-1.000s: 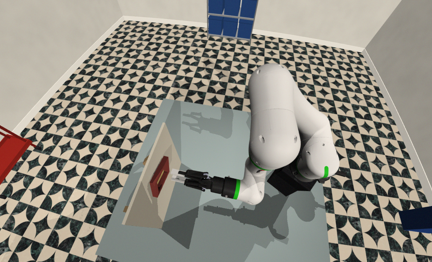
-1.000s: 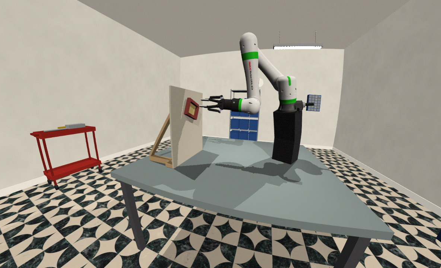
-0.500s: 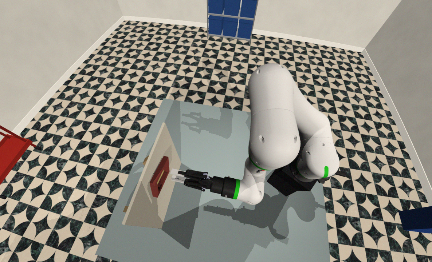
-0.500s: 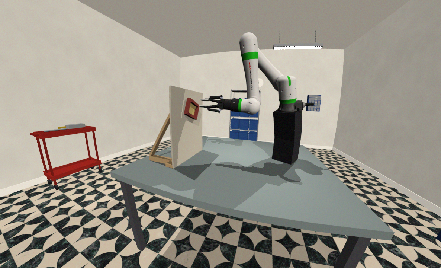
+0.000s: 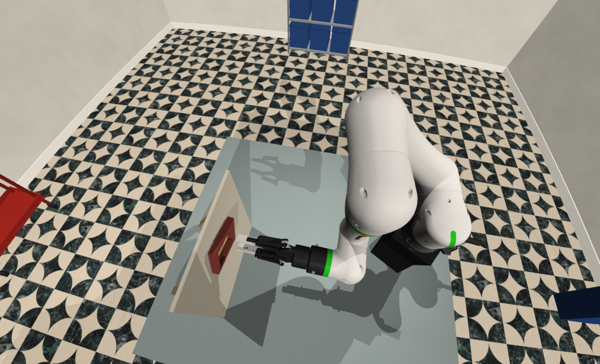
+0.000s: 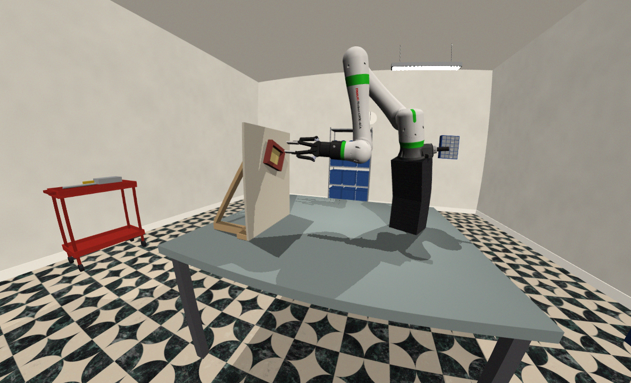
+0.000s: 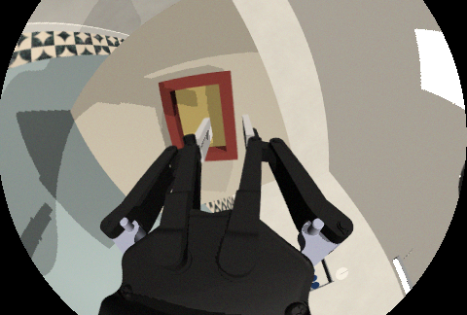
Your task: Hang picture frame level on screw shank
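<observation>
Now: the red picture frame 100 mm ahead of my hand, 20 mm to the left of it and 50 mm below it. From my hand the other things lie so: beige board: 120 mm ahead, 30 mm to the left, 170 mm below.
</observation>
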